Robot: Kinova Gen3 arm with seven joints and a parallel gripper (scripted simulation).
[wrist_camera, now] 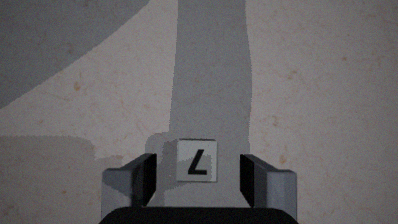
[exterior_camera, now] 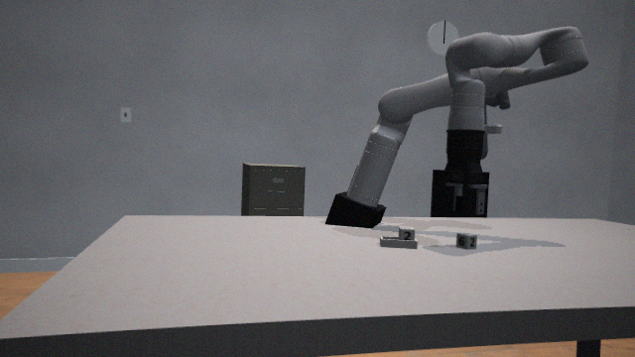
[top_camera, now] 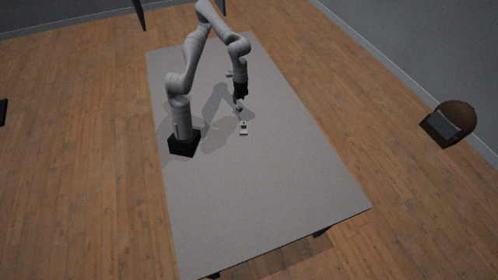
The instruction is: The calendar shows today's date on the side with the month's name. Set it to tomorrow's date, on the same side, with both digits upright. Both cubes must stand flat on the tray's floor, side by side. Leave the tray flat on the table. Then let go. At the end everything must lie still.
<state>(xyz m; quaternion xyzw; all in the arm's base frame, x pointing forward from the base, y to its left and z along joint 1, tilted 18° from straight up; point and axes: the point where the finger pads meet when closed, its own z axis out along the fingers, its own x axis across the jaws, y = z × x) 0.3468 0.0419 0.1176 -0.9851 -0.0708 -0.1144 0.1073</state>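
My hand is 8 cm above the digit cube. Also, from my hand: calendar tray 5 cm behind, 15 cm to the right, 9 cm below.
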